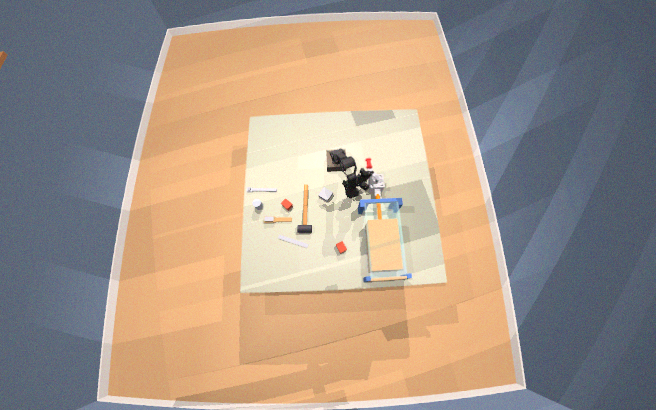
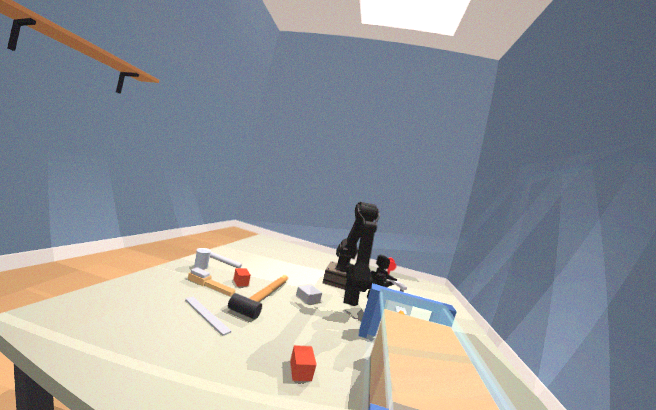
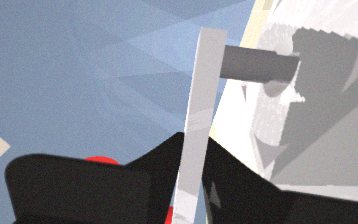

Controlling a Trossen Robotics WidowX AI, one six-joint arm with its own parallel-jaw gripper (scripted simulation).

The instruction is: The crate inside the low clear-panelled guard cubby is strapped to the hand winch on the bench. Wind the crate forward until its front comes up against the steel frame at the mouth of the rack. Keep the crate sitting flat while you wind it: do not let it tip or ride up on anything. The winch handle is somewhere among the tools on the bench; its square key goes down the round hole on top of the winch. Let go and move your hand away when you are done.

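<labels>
The spot on a clear-panelled cubby (image 2: 413, 347) is the same spot as the one on the cubby (image 1: 378, 246).
</labels>
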